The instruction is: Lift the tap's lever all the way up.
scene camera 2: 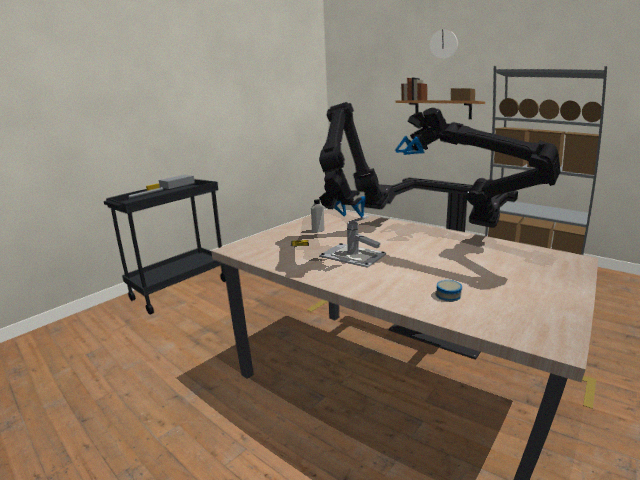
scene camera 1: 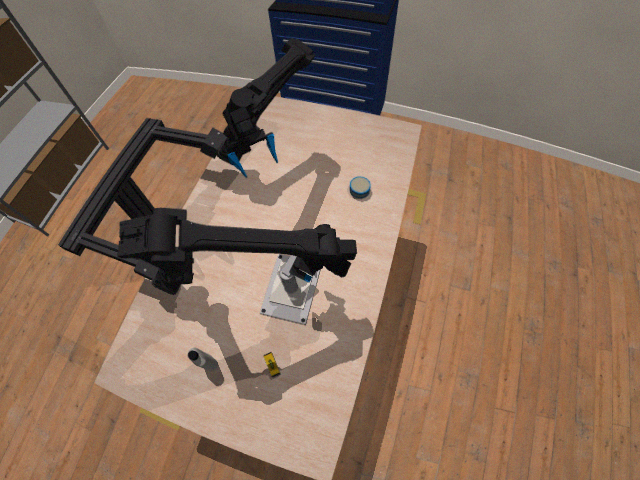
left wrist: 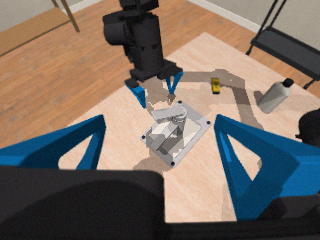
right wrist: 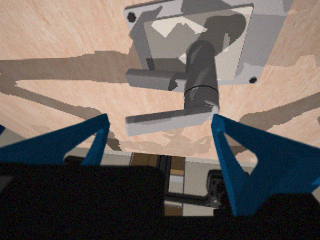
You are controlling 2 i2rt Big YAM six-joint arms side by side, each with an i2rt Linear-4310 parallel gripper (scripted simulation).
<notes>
In view: the left gripper (scene camera 1: 262, 170), the right gripper (right wrist: 160, 119), a square base plate (left wrist: 204, 123) and a grey tap (scene camera 1: 295, 295).
The left gripper also shows in the left wrist view (left wrist: 159, 120). The right gripper is seen too in the left wrist view (left wrist: 158, 100). The grey tap is seen too in the right wrist view (right wrist: 186, 44).
</notes>
